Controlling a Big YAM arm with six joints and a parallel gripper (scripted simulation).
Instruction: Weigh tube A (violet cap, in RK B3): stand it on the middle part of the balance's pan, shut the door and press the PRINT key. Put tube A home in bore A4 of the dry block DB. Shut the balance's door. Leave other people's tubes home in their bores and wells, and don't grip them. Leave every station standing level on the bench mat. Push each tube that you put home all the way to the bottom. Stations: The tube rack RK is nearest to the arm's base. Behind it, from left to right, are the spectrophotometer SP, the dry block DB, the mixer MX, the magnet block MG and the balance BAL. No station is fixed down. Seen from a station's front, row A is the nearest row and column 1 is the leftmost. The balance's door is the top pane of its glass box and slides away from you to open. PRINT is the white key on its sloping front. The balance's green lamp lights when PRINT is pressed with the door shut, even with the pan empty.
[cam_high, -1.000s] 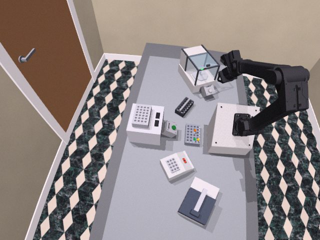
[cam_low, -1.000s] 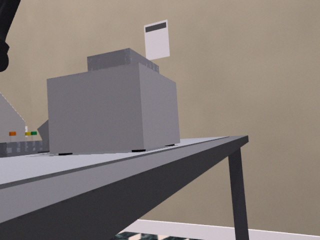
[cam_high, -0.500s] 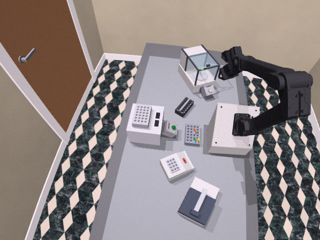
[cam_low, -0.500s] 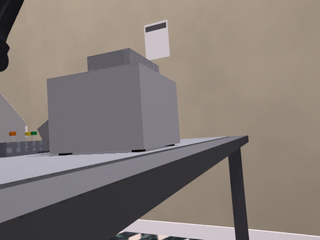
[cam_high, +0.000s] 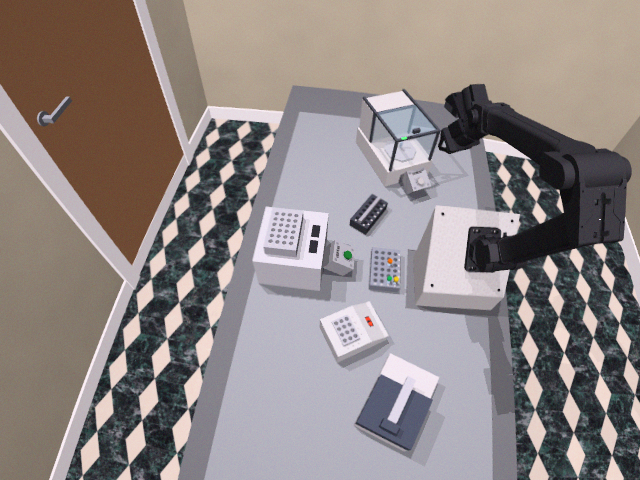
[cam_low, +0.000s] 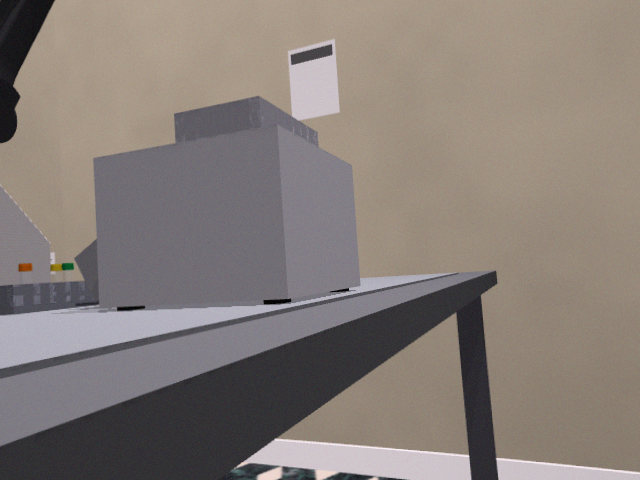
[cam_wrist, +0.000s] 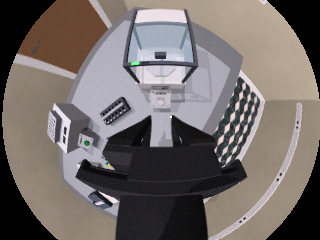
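Now: the balance door 150 mm to the right of my hand, 70 mm ahead of it and 60 mm below it. From my hand the other things lie so: tube rack RK: 270 mm to the left, 260 mm below, 150 mm ahead; then black magnet block MG: 250 mm below, 190 mm ahead, 70 mm to the left; then white PRINT key: 200 mm below, 40 mm to the right, 20 mm ahead.
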